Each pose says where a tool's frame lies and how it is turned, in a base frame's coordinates. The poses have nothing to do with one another.
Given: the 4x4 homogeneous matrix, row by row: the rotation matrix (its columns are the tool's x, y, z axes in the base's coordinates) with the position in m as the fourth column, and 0 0 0 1 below. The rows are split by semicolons.
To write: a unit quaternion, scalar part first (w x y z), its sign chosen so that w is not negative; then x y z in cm. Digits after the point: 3 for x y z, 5 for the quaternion.
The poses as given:
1: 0.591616, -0.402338, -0.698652, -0.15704; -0.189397, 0.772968, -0.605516, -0.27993; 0.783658, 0.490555, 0.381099, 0.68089; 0, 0, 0, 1
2: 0.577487, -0.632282, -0.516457, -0.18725; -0.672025, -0.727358, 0.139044, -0.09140; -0.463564, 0.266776, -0.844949, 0.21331; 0, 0, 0, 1
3: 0.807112, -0.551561, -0.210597, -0.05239; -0.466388, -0.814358, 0.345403, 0.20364; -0.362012, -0.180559, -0.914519, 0.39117; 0, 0, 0, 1
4: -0.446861, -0.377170, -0.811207, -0.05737; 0.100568, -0.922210, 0.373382, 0.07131; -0.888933, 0.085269, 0.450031, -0.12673; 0, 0, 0, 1
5: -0.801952, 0.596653, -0.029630, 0.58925; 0.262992, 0.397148, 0.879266, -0.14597; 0.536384, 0.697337, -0.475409, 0.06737; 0, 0, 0, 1
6: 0.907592, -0.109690, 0.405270, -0.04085; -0.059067, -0.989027, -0.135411, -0.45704; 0.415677, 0.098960, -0.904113, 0.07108; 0, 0, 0, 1
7: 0.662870, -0.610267, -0.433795, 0.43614; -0.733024, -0.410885, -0.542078, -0.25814; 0.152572, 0.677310, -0.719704, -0.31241; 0, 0, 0, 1
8: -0.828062, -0.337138, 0.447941, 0.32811; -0.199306, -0.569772, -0.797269, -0.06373; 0.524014, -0.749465, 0.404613, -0.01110; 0, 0, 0, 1
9: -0.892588, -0.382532, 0.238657, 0.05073; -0.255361, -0.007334, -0.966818, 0.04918; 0.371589, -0.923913, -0.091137, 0.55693; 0, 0, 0, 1
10: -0.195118, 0.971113, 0.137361, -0.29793; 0.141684, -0.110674, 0.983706, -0.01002; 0.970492, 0.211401, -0.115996, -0.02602; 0, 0, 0, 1
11: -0.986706, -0.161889, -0.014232, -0.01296; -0.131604, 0.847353, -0.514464, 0.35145; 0.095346, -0.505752, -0.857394, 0.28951; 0, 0, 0, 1
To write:
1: 0.82851, 0.33074, -0.44728, 0.06425, -15.704, -27.993, 68.089
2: 0.03599, 0.88738, -0.36746, -0.27610, -18.725, -9.140, 21.331
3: 0.13985, -0.94021, 0.27067, 0.15226, -5.239, 20.364, 39.117
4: 0.14227, -0.50629, 0.13658, 0.83951, -5.737, 7.131, -12.673
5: 0.17305, -0.26283, -0.81770, -0.48203, 58.925, -14.597, 6.737
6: 0.06011, 0.97477, -0.04328, 0.21055, -4.085, -45.704, 7.108
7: 0.36479, 0.83568, -0.40185, -0.08413, 43.614, -25.814, -31.241
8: 0.04117, 0.29030, -0.46197, 0.83703, 32.811, -6.373, -1.110
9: 0.04728, 0.22687, -0.70292, 0.67246, 5.073, 4.918, 55.693
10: 0.38020, -0.50783, -0.54782, -0.54539, -29.793, -1.002, -2.602
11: 0.02852, 0.07638, -0.96066, 0.26550, -1.296, 35.145, 28.951
